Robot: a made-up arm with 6 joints. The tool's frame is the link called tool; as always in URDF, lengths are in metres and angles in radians. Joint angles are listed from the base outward. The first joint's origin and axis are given. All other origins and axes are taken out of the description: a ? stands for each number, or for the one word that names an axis. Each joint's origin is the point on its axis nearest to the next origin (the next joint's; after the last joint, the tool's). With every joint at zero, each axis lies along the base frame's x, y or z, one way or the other. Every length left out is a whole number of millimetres.
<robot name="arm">
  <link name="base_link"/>
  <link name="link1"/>
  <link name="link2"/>
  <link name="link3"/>
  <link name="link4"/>
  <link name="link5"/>
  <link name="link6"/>
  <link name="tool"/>
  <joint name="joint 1" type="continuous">
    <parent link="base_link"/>
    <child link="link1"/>
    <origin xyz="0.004 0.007 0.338"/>
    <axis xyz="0 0 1"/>
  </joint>
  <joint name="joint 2" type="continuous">
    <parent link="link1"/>
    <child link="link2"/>
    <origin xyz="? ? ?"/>
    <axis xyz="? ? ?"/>
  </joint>
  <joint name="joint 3" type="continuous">
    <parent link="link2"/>
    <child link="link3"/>
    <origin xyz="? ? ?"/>
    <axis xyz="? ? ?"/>
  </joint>
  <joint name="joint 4" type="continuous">
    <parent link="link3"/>
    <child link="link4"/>
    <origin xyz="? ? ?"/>
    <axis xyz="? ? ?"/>
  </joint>
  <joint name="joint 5" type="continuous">
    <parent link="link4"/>
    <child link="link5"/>
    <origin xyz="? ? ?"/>
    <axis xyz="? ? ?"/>
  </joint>
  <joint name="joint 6" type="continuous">
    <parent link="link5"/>
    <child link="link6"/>
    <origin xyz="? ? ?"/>
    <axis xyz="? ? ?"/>
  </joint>
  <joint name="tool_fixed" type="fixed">
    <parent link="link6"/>
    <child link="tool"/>
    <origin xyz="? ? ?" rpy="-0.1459 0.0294 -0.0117"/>
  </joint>
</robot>
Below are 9 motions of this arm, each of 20 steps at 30 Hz.
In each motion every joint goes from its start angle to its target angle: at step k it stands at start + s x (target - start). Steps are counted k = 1, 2, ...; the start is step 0. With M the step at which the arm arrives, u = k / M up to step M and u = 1 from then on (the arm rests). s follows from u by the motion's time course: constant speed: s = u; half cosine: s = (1 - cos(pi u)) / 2; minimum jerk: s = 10 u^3 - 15 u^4 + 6 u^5.
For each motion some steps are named. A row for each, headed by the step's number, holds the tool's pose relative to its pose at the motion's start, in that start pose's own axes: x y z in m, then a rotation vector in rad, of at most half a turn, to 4 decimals.
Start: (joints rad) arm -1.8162 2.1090 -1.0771 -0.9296 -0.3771 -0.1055
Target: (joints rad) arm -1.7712 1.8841 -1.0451 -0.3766 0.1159 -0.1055
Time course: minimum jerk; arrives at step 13
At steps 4, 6, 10, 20:
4: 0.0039 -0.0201 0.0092 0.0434 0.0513 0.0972
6: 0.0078 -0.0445 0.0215 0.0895 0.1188 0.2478
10: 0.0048 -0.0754 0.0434 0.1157 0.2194 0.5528
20: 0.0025 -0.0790 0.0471 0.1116 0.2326 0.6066

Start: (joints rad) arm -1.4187 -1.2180 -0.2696 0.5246 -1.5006 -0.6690
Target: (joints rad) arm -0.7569 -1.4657 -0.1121 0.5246 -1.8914 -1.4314
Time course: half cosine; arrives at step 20
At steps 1, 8, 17, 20:
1: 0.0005 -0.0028 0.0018 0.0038 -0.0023 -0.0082
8: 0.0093 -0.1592 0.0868 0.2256 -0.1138 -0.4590
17: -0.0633 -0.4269 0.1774 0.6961 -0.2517 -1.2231
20: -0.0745 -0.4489 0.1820 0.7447 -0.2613 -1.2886

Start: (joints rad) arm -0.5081 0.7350 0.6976 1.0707 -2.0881 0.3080
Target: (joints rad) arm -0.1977 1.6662 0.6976 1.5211 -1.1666 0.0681
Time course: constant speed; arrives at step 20
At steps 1, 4, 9, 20:
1: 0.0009 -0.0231 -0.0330 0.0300 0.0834 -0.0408
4: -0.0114 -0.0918 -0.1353 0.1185 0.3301 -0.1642
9: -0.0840 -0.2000 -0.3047 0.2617 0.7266 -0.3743
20: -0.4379 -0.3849 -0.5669 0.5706 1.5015 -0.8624

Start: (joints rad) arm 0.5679 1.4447 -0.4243 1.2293 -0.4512 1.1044
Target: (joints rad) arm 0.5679 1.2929 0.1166 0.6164 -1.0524 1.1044
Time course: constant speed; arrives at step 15
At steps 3, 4, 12, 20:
3: -0.0247 -0.0054 0.0007 -0.0741 -0.0220 -0.1490
4: -0.0318 -0.0065 0.0003 -0.0989 -0.0245 -0.1975
12: -0.0660 -0.0101 -0.0160 -0.2956 0.0417 -0.5516
20: -0.0692 -0.0115 -0.0279 -0.3661 0.1042 -0.6618

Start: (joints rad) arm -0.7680 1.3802 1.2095 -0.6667 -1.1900 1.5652
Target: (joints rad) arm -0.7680 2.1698 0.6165 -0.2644 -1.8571 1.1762
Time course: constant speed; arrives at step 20
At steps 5, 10, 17, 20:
5: 0.0156 -0.0428 -0.0185 -0.1192 -0.0886 -0.0574
10: 0.0342 -0.0802 -0.0511 -0.2234 -0.1954 -0.1349
17: 0.0662 -0.1196 -0.1191 -0.3401 -0.3677 -0.2760
20: 0.0822 -0.1308 -0.1557 -0.3790 -0.4474 -0.3476

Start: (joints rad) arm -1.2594 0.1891 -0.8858 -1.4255 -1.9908 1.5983
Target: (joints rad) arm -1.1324 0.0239 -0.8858 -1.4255 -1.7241 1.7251
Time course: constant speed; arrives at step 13
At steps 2, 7, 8, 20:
2: -0.0172 -0.0137 -0.0085 0.0501 -0.0030 -0.0102
7: -0.0628 -0.0439 -0.0326 0.1763 -0.0189 -0.0362
8: -0.0723 -0.0492 -0.0379 0.2016 -0.0235 -0.0415
20: -0.1214 -0.0720 -0.0667 0.3278 -0.0536 -0.0687

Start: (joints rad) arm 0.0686 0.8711 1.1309 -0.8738 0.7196 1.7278
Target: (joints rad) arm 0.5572 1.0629 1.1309 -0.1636 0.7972 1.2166
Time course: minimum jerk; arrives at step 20
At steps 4, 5, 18, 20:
4: 0.0231 0.0068 -0.0036 -0.0018 0.0420 -0.0185
5: 0.0414 0.0117 -0.0068 -0.0032 0.0751 -0.0336
18: 0.3818 0.0324 -0.1315 -0.0291 0.7101 -0.3815
20: 0.3848 0.0319 -0.1332 -0.0294 0.7161 -0.3851

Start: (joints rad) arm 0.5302 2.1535 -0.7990 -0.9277 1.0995 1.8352
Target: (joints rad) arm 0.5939 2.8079 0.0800 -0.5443 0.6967 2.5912
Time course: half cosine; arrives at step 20
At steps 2, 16, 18, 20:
2: 0.0148 -0.0159 0.0041 0.0172 0.0194 -0.0012
16: 0.2449 -0.7417 -0.1971 0.9582 0.2805 0.0800
18: 0.2308 -0.7953 -0.2384 1.0464 0.2505 0.0868
20: 0.2248 -0.8130 -0.2531 1.0765 0.2381 0.0887

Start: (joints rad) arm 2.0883 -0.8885 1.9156 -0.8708 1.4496 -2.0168
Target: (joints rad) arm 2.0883 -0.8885 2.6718 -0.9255 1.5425 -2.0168
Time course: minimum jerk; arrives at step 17
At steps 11, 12, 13, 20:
11: -0.2035 0.0503 0.1172 -0.3737 -0.1195 -0.4839
12: -0.2244 0.0634 0.1267 -0.4145 -0.1305 -0.5385
13: -0.2405 0.0748 0.1338 -0.4467 -0.1389 -0.5817
20: -0.2612 0.0911 0.1422 -0.4893 -0.1497 -0.6394

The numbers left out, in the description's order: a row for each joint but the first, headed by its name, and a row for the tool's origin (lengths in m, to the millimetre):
joint 2: xyz 0.015 -0.003 0, axis 0 1 0
joint 3: xyz 0.021 0 0.324, axis 0 1 0
joint 4: xyz 0.027 0 0.399, axis 0 0 1
joint 5: xyz -0.024 -0.003 0, axis 0 1 0
joint 6: xyz 0.025 0 0.171, axis 0 0 1
tool: xyz 0.023 -0.015 0

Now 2 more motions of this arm.
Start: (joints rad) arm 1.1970 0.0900 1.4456 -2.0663 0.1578 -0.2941
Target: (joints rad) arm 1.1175 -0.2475 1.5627 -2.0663 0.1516 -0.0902
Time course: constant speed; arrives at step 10
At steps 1, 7, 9, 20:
1: 0.0157 -0.0041 -0.0099 0.0092 0.0171 0.0255
7: 0.1022 -0.0243 -0.0770 0.0742 0.1159 0.1741
9: 0.1279 -0.0295 -0.1021 0.0995 0.1472 0.2218
20: 0.1400 -0.0318 -0.1150 0.1128 0.1625 0.2453

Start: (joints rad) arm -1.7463 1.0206 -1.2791 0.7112 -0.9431 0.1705
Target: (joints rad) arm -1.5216 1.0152 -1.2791 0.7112 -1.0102 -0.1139
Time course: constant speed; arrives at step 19
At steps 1, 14, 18, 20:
1: 0.0000 0.0001 -0.0012 0.0098 -0.0058 -0.0106
14: -0.0007 0.0021 -0.0175 0.1483 -0.0671 -0.1498
18: -0.0009 0.0032 -0.0227 0.1948 -0.0806 -0.1927
20: -0.0009 0.0035 -0.0241 0.2067 -0.0836 -0.2034

